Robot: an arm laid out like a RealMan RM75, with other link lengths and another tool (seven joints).
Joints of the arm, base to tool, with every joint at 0 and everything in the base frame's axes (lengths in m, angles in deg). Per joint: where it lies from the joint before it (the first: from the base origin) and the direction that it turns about. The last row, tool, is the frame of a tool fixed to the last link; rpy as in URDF.
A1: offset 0 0 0.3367 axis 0 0 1
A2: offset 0 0 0 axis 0 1 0
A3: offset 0 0 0.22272 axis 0 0 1
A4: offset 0 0 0 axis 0 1 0
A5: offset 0 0 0.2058 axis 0 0 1
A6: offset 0 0 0 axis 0 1 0
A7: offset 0 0 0.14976 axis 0 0 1
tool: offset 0.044 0.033 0.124 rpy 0 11.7 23.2
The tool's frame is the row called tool.
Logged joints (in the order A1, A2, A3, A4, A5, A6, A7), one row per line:
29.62, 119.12, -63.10, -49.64, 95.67, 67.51, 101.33
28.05, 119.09, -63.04, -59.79, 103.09, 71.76, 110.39
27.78, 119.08, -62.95, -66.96, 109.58, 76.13, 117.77
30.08, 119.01, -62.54, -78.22, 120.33, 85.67, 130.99
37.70, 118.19, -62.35, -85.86, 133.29, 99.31, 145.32
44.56, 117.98, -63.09, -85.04, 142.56, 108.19, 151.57
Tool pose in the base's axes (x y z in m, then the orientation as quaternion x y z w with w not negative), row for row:
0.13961, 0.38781, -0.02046, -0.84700, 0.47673, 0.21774, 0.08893
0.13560, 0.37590, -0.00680, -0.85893, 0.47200, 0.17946, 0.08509
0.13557, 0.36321, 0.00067, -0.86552, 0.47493, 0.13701, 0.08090
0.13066, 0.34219, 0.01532, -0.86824, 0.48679, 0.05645, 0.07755
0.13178, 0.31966, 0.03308, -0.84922, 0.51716, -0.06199, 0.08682
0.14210, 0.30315, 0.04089, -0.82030, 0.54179, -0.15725, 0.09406
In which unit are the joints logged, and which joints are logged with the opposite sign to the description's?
The joints are logged in degrees. Opposite sign: A5, A6.
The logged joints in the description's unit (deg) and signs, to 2 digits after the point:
29.62, 119.12, -63.10, -49.64, -95.67, -67.51, 101.33
28.05, 119.09, -63.04, -59.79, -103.09, -71.76, 110.39
27.78, 119.08, -62.95, -66.96, -109.58, -76.13, 117.77
30.08, 119.01, -62.54, -78.22, -120.33, -85.67, 130.99
37.70, 118.19, -62.35, -85.86, -133.29, -99.31, 145.32
44.56, 117.98, -63.09, -85.04, -142.56, -108.19, 151.57

